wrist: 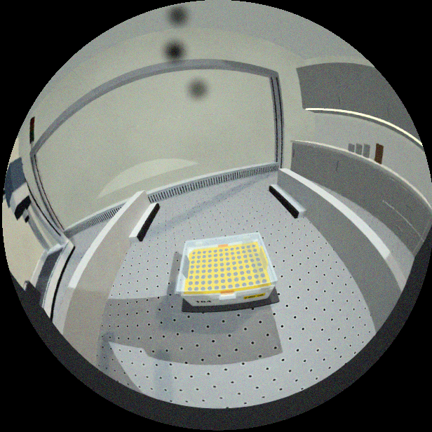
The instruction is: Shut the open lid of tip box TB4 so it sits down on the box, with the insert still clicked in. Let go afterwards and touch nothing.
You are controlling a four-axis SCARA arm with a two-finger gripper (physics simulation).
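Tip box TB4 [215,300] stands below the middle of the wrist view. Its yellow insert [227,266], full of round holes, lies level inside the rim, with orange clips at the front and back edges. The pale see-through lid [272,272] shows around the insert on all sides and overlaps the top of the front wall. I cannot tell whether it sits fully down. My gripper [211,186] is open and empty. Its two fingertips stand wide apart in the view above the box, with a visible gap to the box and lid.
The box stands on a thin dark base [192,309] on a grey perforated table top [320,300]. Shadows fall on the table in front and to the left. A long slotted strip [215,181] runs along the back below a large framed panel. Grey cabinets [350,175] line the right.
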